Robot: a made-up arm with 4 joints.
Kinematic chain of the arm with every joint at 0, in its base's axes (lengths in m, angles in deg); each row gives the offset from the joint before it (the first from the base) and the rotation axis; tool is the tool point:
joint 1: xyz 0 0 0.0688 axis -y
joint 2: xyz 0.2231 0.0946 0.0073 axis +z
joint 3: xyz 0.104 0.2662 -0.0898 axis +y
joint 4: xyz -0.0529 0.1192 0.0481 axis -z
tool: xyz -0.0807 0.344 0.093
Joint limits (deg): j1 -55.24..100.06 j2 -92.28..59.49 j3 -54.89..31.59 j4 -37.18..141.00
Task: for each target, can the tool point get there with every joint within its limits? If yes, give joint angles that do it. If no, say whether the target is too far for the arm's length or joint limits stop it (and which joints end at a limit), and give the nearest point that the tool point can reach.
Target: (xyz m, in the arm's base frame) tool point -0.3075 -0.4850 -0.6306
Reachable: no: joint limits stop it (at a limit: joint 1, joint 2, joint 3) | nearest point 0.1947 -0.3420 -0.4121 | short by 0.566 m
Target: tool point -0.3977 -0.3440 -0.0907
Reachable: no: joint limits stop it (at a limit: joint 2, joint 4) | nearest point -0.4063 0.1889 -0.0941 | short by 0.533 m
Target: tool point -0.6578 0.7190 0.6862
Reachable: no: too far | nearest point -0.3088 0.5825 0.6372 | short by 0.378 m
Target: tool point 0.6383 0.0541 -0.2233
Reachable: yes | joints -22.19 -36.60 17.29 125.27
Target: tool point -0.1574 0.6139 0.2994
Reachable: yes | joints -41.16 47.87 -46.52 34.67
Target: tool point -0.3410 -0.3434 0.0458
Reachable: no: joint limits stop it (at a limit: joint 1, joint 2, joint 4) | nearest point -0.1896 -0.1835 0.4221 | short by 0.436 m
